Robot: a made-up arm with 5 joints.
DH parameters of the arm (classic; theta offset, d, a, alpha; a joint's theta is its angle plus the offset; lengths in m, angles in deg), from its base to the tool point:
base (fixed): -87.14 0 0.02 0
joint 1: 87.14 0.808 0.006 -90
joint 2: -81.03 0 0.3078 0
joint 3: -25.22 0 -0.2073 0
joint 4: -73.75 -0.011 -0.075 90
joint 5: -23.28 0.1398 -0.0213 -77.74
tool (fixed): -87.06 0.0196 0 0
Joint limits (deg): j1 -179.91..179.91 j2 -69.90..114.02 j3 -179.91..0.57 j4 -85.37..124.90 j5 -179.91..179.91
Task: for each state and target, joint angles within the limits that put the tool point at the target. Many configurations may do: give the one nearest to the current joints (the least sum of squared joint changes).
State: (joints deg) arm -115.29 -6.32 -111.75 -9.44 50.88
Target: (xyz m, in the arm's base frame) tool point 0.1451 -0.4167 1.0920
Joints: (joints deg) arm -69.81 -2.62 -63.85 10.40 46.22
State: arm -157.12 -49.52 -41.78 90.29 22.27
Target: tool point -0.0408 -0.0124 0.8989
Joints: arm -179.91 -56.11 -31.14 103.22 58.51
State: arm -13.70 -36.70 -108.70 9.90 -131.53
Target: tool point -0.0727 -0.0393 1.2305
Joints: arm -0.93 -69.90 -77.90 47.21 -134.16
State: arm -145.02 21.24 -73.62 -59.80 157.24
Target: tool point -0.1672 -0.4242 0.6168
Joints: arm -107.41 61.42 -46.40 -45.49 159.91
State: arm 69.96 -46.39 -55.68 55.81 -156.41
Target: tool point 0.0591 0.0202 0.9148
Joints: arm 59.89 -53.92 -27.01 74.40 -156.61
